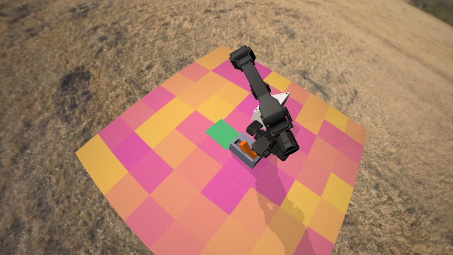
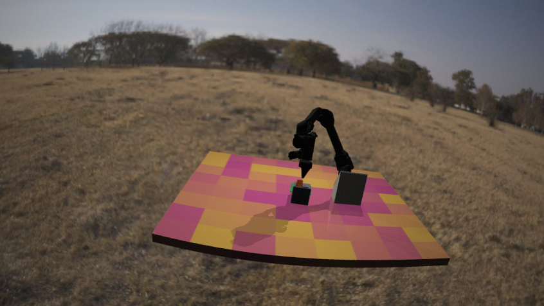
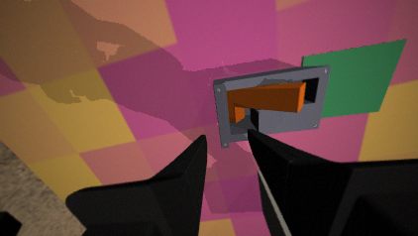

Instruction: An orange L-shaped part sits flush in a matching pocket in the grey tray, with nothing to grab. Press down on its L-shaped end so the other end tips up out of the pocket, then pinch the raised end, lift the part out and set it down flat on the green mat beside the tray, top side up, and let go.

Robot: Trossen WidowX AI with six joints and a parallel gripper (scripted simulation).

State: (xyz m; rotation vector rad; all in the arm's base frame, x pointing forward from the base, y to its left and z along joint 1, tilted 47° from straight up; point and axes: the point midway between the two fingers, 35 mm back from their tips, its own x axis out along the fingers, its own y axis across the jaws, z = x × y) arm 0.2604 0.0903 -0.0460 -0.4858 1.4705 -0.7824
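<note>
My gripper tip is 10 mm past the orange L-shaped part, 40 mm to the left of it and 100 mm above it. The rest, counted from my gripper tip: green mat 40 mm behind, 220 mm to the right, 160 mm below.
</note>
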